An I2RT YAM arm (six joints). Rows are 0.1 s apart.
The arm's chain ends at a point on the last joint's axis. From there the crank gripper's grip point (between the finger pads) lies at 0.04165 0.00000 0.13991 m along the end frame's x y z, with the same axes.
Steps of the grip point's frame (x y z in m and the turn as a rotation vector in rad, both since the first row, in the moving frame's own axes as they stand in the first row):
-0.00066 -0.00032 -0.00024 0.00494 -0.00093 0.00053
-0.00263 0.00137 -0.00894 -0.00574 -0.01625 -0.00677
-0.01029 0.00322 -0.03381 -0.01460 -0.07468 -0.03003
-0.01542 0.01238 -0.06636 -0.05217 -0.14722 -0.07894
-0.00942 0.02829 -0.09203 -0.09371 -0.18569 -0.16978
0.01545 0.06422 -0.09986 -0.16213 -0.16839 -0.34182
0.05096 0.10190 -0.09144 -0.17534 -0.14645 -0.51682
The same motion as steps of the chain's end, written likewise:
-0.00053 0.00035 -0.00028 0.00494 -0.00093 0.00053
-0.00035 0.00084 -0.00960 -0.00574 -0.01625 -0.00677
0.00025 0.00225 -0.03652 -0.01460 -0.07468 -0.03003
0.00536 0.00742 -0.07084 -0.05217 -0.14722 -0.07894
0.01645 0.01977 -0.09699 -0.09371 -0.18569 -0.16978
0.03750 0.05148 -0.10404 -0.16213 -0.16839 -0.34182
0.07006 0.09338 -0.09550 -0.17534 -0.14645 -0.51682

